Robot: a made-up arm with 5 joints. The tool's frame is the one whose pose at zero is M.
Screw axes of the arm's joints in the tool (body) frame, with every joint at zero. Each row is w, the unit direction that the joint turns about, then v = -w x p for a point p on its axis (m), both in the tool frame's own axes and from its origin. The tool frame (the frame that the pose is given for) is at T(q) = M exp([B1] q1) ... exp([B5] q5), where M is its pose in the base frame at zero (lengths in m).
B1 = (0, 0, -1, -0.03, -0.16, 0)
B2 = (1, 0, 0, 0, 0.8, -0.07)
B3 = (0, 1, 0, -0.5, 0, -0.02)
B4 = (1, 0, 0, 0, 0.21, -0.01)
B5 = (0, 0, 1, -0.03, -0.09, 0)
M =
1 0 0 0.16
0 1 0 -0.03
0 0 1 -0.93
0 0 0 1
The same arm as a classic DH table. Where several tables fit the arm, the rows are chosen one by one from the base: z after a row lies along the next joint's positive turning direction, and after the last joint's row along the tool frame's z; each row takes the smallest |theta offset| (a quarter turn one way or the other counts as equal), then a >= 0, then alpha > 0; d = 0 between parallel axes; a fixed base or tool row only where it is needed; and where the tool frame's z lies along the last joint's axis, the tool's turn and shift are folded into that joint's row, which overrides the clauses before.
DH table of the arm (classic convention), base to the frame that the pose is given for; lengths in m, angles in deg. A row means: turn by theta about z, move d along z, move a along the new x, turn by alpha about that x. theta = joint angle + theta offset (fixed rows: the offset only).
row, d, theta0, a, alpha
base (fixed), 0, 0, 0, 180
joint 1, 0.13, -90, 0.04, -90
joint 2, 0.14, -90, 0.3, -90
joint 3, -0.06, 0, 0.29, 90
joint 4, 0.11, -90, 0.04, 90
joint 5, 0, 71.57, -0.0949, 0
tool (fixed), -0.21, 18.43, 0, 0

